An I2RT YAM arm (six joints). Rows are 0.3 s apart.
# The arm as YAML. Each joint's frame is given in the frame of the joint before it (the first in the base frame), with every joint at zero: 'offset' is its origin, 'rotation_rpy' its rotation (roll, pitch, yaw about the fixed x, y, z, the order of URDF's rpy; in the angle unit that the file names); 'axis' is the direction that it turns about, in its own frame. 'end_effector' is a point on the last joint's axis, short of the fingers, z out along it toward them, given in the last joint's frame.
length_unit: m
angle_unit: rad
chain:
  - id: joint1
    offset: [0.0, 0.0, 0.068]
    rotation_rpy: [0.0, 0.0, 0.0]
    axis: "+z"
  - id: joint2
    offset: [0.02, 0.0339, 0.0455]
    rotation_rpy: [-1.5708, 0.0, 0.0]
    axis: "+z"
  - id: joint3
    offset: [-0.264, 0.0, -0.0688]
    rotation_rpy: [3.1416, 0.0, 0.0]
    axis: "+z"
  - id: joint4
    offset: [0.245, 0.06, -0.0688]
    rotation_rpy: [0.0, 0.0, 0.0]
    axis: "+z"
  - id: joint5
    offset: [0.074, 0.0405, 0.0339]
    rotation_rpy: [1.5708, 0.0, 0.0]
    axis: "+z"
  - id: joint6
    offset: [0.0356, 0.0, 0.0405]
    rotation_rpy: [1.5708, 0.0, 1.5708]
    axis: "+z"
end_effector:
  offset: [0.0, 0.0, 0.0]
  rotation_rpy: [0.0, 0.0, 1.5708]
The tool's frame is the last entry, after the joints.
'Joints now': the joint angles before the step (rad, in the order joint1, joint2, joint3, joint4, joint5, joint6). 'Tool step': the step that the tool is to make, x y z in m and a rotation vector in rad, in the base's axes. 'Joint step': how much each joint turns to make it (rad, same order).
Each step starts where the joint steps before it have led.
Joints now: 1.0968 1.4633 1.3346 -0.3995 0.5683 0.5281
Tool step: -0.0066 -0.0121 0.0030 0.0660 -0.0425 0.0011
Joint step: 0.0015 -0.0688 -0.0769 0.0905 0.0039 -0.0079
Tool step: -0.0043 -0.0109 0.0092 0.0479 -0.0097 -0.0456
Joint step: -0.0003 -0.0429 -0.0084 -0.0082 0.0357 0.0373
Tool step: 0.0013 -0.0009 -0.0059 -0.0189 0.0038 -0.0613
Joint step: 0.0003 0.0074 -0.0072 -0.0198 0.0580 0.0265
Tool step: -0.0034 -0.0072 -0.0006 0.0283 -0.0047 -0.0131
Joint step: -0.0001 -0.0333 -0.0342 0.0176 0.0080 0.0172
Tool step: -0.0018 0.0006 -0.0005 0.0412 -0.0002 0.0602
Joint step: 0.0003 -0.0141 -0.0260 0.0541 -0.0623 -0.0090
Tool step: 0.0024 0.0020 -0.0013 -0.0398 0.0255 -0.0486
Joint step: 0.0000 0.0264 0.0372 -0.0757 0.0423 0.0301
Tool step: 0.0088 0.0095 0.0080 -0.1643 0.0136 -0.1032
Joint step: -0.0009 0.0962 0.1564 -0.2114 0.1198 -0.0023
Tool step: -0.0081 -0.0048 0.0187 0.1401 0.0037 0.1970
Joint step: -0.0023 -0.0686 -0.0271 0.1162 -0.2058 -0.0550
